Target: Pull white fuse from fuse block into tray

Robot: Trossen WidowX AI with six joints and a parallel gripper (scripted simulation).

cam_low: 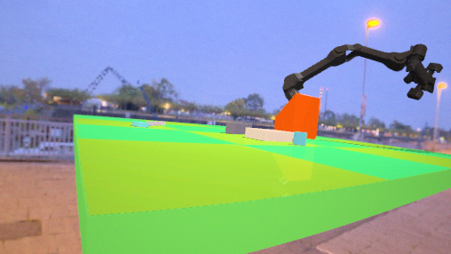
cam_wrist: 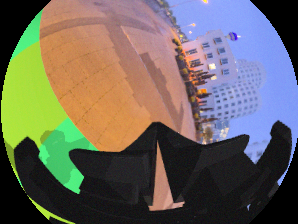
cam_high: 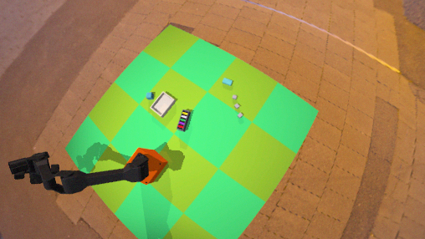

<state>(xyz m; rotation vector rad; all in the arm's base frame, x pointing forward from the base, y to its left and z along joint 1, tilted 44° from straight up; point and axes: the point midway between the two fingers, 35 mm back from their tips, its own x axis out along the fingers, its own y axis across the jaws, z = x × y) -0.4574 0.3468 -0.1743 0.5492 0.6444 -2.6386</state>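
My gripper tip is 80 cm short of the white fuse, 37 cm to the left of it and 24 cm above it. From my gripper tip the other things lie so: tray (78 cm ahead, 26 cm below, 20 cm to the right); small cyan cube (77 cm ahead, 25 cm below, 8 cm to the right).
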